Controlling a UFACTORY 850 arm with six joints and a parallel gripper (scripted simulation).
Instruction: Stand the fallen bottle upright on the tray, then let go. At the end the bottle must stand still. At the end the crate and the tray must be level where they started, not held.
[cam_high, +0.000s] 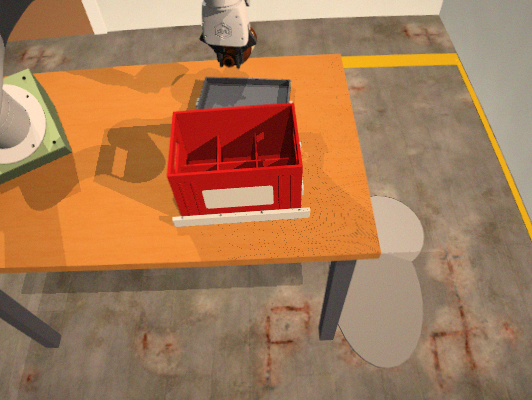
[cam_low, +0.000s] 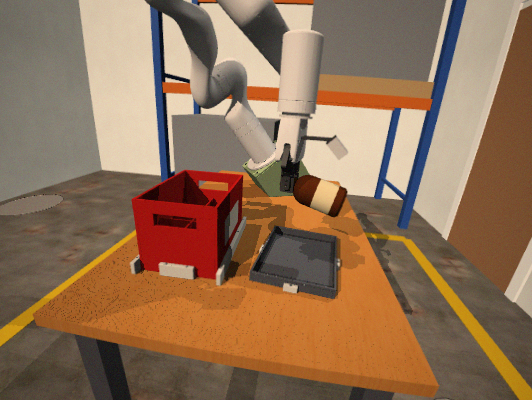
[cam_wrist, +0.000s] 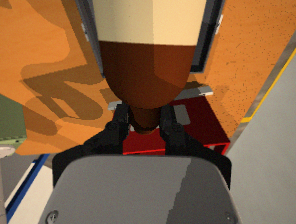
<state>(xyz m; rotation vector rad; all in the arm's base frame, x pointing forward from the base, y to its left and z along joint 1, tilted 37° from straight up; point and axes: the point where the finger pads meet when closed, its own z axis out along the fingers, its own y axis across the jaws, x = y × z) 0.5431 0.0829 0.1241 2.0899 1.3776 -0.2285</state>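
Right now my hand is 50 mm to the right of the brown bottle, 20 mm short of it and 20 mm above it. Also, from my hand: red crate: 230 mm to the right, 120 mm below, 50 mm behind; then grey tray: 190 mm below, 40 mm to the left, 30 mm ahead.
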